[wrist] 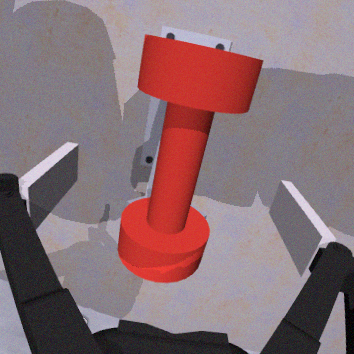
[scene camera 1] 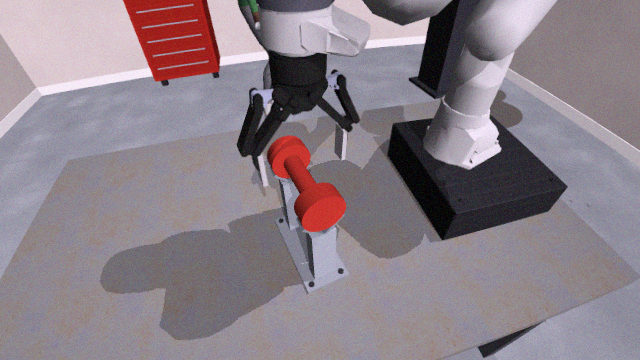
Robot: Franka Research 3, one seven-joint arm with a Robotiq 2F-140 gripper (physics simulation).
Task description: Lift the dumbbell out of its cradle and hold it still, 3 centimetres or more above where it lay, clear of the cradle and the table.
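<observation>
A red dumbbell (scene camera 1: pixel 301 175) (wrist: pixel 181 165) lies in a grey cradle (scene camera 1: pixel 325 255) (wrist: pixel 196 38), its two heads outside the uprights and its handle running between them. My gripper (scene camera 1: pixel 303 165) (wrist: pixel 177 179) is open and empty. In the wrist view its finger pads stand apart on either side of the dumbbell, level with the near head and the lower part of the handle, and touch neither. In the scene view the fingers are around the far head, one pad to each side. Much of the cradle is hidden under the dumbbell in the wrist view.
The cradle stands on a table (scene camera 1: pixel 150 200) with rust-like stains. The black base block (scene camera 1: pixel 500 195) of the arm stands to the right in the scene view. A red drawer cabinet (scene camera 1: pixel 175 40) and a dark column (scene camera 1: pixel 436 55) stand on the floor behind. Arm shadows fall across the table.
</observation>
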